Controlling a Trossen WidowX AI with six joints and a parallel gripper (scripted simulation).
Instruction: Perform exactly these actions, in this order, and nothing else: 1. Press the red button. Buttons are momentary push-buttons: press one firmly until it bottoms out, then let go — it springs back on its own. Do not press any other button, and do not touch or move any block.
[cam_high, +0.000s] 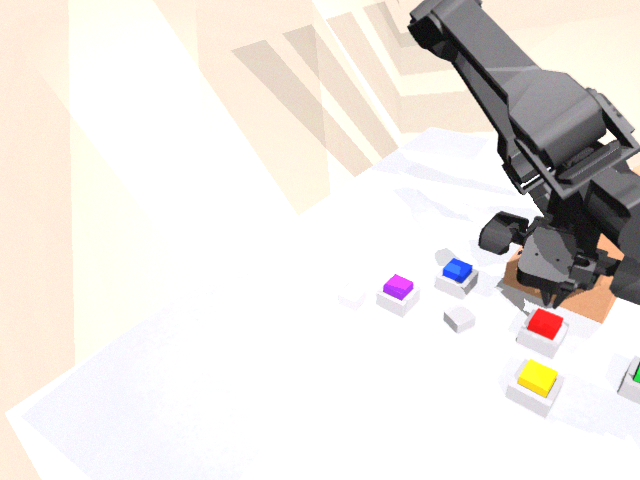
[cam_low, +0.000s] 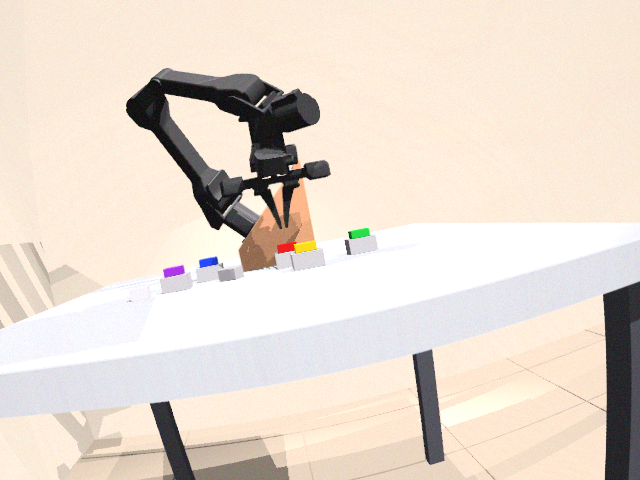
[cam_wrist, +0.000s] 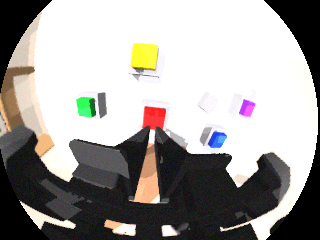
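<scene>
The red button lies 3 cm below my gripper tip. Round my gripper tip: green button: 1 cm behind, 12 cm to the left, 3 cm below; then yellow button: 8 cm ahead, 3 cm to the left, 3 cm below; then blue button: 2 cm behind, 15 cm to the right, 3 cm below.
</scene>
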